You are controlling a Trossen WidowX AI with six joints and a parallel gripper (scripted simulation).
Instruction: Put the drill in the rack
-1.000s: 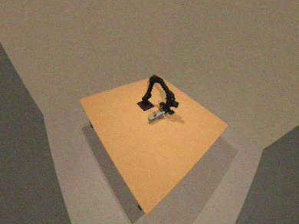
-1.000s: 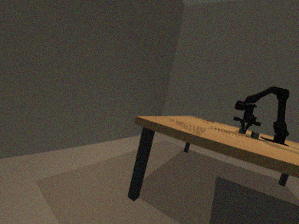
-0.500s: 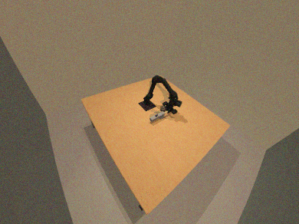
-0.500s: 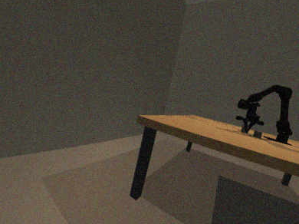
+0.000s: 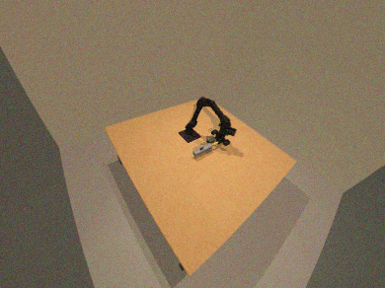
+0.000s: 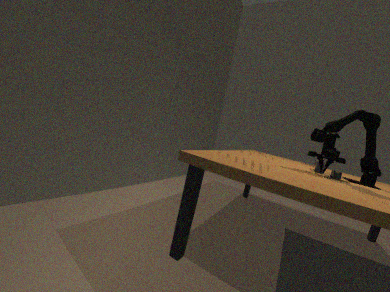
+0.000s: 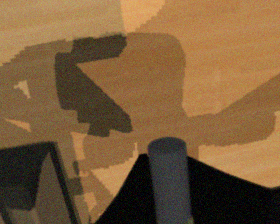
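The drill lies 40 mm to the right of my gripper tip and 30 mm above it. From my gripper tip the other things lie so: pale grey block: 10 mm ahead, 190 mm to the right, 30 mm above; then dark frame: 70 mm behind, 30 mm to the right.
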